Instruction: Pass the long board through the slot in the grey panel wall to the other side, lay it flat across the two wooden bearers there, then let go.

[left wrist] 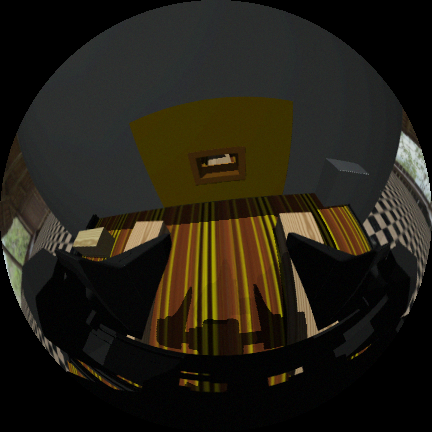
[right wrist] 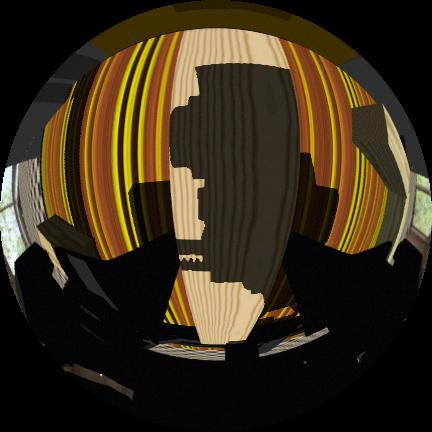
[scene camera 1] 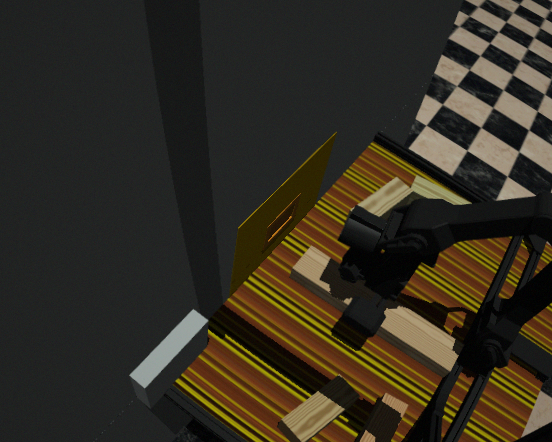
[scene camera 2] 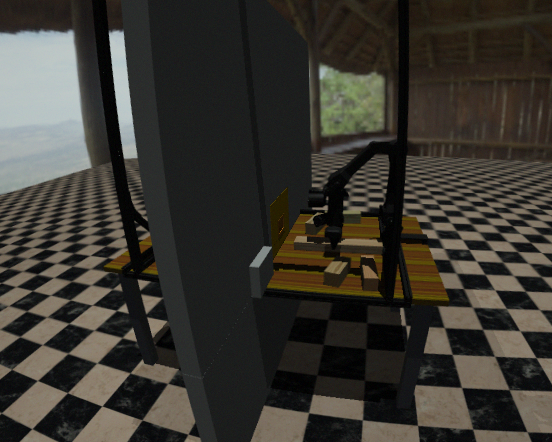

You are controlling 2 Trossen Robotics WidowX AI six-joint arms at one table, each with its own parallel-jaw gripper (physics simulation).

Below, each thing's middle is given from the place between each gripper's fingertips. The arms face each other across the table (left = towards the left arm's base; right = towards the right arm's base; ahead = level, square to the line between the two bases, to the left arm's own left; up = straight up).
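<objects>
With the orange-framed slot (left wrist: 235,170) as the reference, my right hand is 23 cm to the right of it and 7 cm below it. The grey block (scene camera 1: 165,364) is 31 cm behind my right hand and 24 cm to the left of it, and it sits 4 cm above. Going by their middles, of the things named here the slot is the nearest to my right hand.
From my left hand, the slot is 1 cm ahead, 20 cm to the right and 3 cm below. The block, counted from my left hand as well, is 30 cm behind, 19 cm to the right and 7 cm below. Of these, going by their middles, the slot is the nearest to my left hand.
</objects>
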